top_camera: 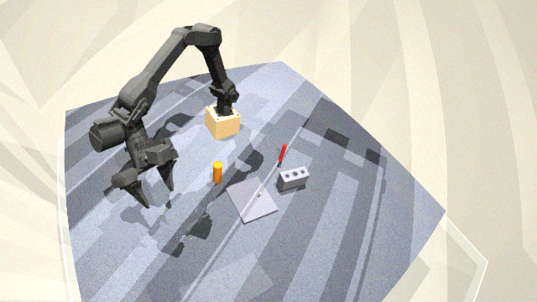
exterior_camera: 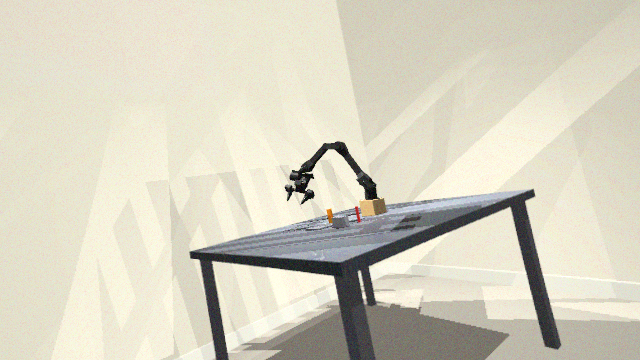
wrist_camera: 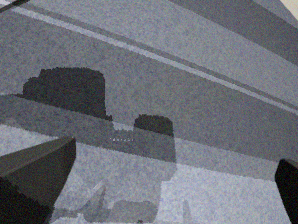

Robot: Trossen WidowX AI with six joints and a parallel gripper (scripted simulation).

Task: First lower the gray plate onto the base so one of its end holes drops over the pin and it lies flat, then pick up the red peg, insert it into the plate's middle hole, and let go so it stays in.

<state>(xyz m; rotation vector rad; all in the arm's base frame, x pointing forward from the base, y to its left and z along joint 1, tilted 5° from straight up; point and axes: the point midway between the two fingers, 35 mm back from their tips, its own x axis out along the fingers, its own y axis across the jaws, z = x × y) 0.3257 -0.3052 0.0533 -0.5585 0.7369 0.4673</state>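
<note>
My gripper tip is now 2 cm past the gray plate, 43 cm to the right of it and 11 cm above it. The rest, counted from my gripper tip: base: 1 cm behind, 28 cm to the left, 14 cm below; then red peg: 12 cm behind, 44 cm to the left, 11 cm below; then orange cylinder: 11 cm behind, 19 cm to the left, 11 cm below.
</note>
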